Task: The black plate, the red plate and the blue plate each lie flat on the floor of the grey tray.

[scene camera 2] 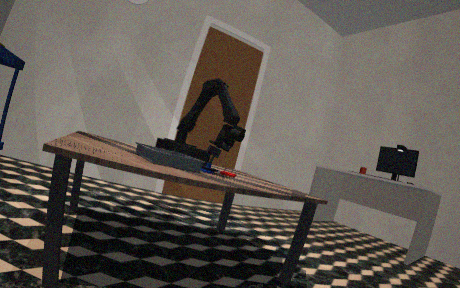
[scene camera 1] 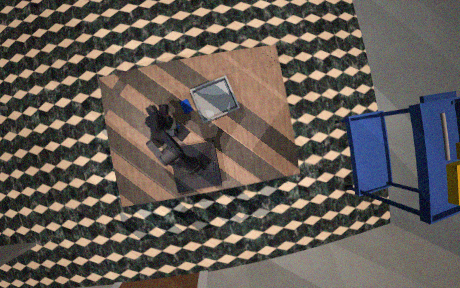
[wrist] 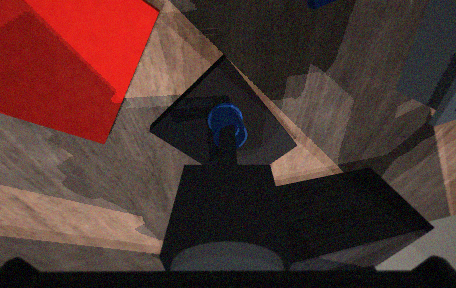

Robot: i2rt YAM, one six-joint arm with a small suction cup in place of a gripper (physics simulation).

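Seen in the pictures: hand, its tool point: [scene camera 1: 178, 127] [wrist: 227, 114]; arm's base, origin of its link: [scene camera 2: 179, 143] [scene camera 1: 198, 166].
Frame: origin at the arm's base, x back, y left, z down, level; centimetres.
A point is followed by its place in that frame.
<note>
In the wrist view the blue suction cup [wrist: 225, 120] sits on the middle of the black square plate [wrist: 261, 134] {x -22.1, y 10.8, z 8.1 cm} and holds it just over the wooden table. The red plate [wrist: 112, 43] {x -28.9, y 22.0, z 8.0 cm} [scene camera 2: 228, 174] {x -32.6, y 23.3, z 8.3 cm} lies flat on the table to the left of it. A corner of the blue plate [wrist: 318, 3] {x -32.4, y 9.7, z 8.1 cm} shows at the top edge. It lies on the table [scene camera 1: 186, 106] {x -37.0, y 8.8, z 8.1 cm} [scene camera 2: 207, 171] {x -41.2, y 10.0, z 8.4 cm} just left of the grey tray [scene camera 1: 208, 83] {x -50.8, y -5.4, z 4.2 cm} [scene camera 2: 169, 160] {x -52.4, y -9.2, z 6.7 cm}. The tray's floor is bare. In the top view the arm hides the black plate and most of the red one.
The arm's base stands on a dark mat [scene camera 1: 200, 168] near the table's front edge. The wooden table [scene camera 1: 257, 71] {x -61.1, y -37.3, z 9.1 cm} stands on a chequered floor. A blue cabinet [scene camera 1: 361, 154] stands off to the right. A red cup [scene camera 2: 362, 170] stands on a white counter.
</note>
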